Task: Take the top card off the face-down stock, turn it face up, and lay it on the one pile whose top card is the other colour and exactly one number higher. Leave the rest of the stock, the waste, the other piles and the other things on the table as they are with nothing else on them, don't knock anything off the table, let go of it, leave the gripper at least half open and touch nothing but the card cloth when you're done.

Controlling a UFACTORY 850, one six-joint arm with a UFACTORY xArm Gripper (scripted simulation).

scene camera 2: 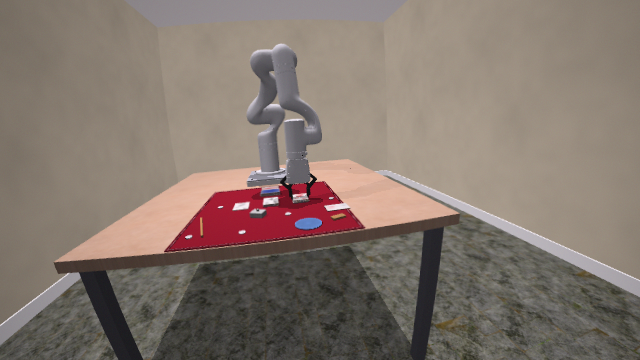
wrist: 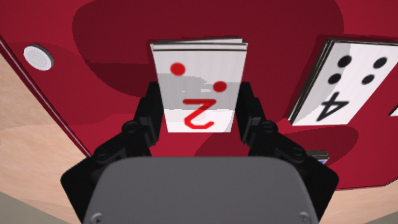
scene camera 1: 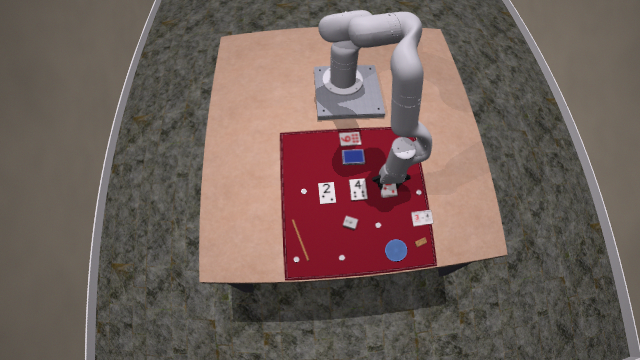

same spot on red card cloth: point(scene camera 2: 220, 226) = point(scene camera 1: 318, 241)
